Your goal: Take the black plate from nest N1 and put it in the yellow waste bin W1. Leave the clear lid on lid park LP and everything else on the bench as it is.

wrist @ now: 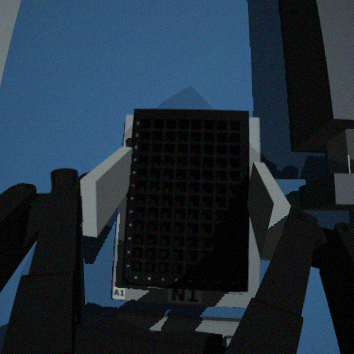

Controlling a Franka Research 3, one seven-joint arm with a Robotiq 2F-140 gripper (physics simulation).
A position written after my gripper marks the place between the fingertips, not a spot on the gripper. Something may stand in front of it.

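Note:
There's a nest N1 (153, 294) here and a black plate (186, 226) as well, and you've also got my gripper (189, 174) in the scene.

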